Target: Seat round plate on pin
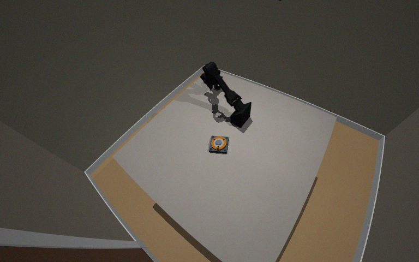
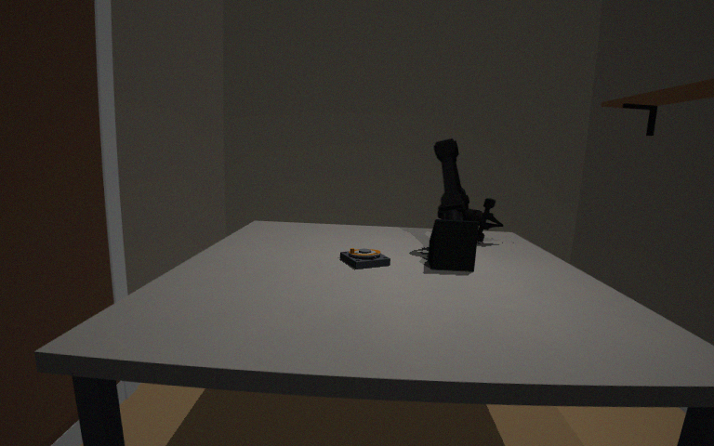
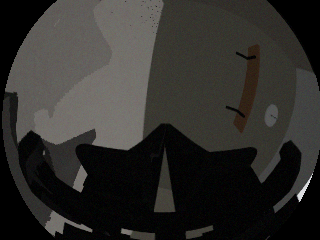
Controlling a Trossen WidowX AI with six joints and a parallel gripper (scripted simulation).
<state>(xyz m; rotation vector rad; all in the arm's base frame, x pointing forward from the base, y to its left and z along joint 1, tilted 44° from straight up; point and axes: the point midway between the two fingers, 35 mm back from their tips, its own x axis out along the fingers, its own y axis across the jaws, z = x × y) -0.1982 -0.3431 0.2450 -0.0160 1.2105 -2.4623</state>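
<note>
Now: gripper tip 540 mm short of the round plate, 470 mm to the right of it and 40 mm above it.
</note>
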